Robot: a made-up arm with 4 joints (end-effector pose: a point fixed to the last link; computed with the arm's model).
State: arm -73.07 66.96 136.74 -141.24
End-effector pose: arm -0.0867 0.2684 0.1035 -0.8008 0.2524 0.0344 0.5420
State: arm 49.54 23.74 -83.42 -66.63
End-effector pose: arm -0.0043 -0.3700 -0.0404 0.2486 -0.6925 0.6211 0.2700
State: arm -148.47 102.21 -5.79 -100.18
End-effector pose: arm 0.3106 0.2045 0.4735 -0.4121 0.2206 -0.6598 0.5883
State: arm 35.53 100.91 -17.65 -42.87
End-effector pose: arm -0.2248 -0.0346 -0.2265 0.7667 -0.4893 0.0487 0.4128
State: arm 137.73 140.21 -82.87 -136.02
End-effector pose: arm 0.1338 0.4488 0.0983 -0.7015 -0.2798 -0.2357 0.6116
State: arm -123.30 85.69 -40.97 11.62
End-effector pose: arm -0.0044 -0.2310 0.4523 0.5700 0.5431 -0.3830 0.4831
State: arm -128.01 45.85 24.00 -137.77
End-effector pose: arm 0.0360 0.2233 0.4756 -0.3996 0.0041 -0.1488 0.9045
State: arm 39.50 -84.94 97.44 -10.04
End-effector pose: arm 0.0205 0.3454 0.1091 -0.2899 -0.6646 -0.6494 0.2293
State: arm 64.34 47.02 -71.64 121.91
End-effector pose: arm -0.0651 0.1259 0.1296 -0.5535 0.1534 0.2937 0.7641
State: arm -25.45 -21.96 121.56 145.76
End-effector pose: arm -0.1249 -0.1978 0.2330 0.6969 0.4651 -0.5070 0.2025
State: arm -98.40 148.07 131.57 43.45
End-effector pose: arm -0.2956 0.0584 0.3058 -0.2341 -0.3932 0.4045 0.7918
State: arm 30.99 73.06 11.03 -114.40
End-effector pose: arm -0.2740 0.2178 -0.0613 0.3910 -0.7466 -0.4518 0.2925
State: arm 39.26 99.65 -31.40 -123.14
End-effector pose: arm -0.1401 0.2938 -0.1582 -0.6638 0.6454 0.3618 0.1093
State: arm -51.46 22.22 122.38 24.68
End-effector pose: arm 0.1819 -0.1072 0.3636 -0.1088 0.4245 -0.8579 0.2682
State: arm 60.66 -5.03 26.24 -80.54
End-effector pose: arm -0.1765 0.1421 -0.1703 -0.0812 -0.9210 -0.2160 0.3138
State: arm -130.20 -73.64 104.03 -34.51
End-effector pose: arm -0.0895 0.3009 0.2426 -0.6744 0.0482 0.2816 0.6808
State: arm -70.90 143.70 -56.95 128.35
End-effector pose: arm 0.0498 0.0741 0.2411 0.6611 0.3457 0.5317 0.4009
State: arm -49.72 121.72 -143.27 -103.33
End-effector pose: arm -0.0805 0.3525 -0.0537 -0.5135 0.8091 0.1599 0.2369
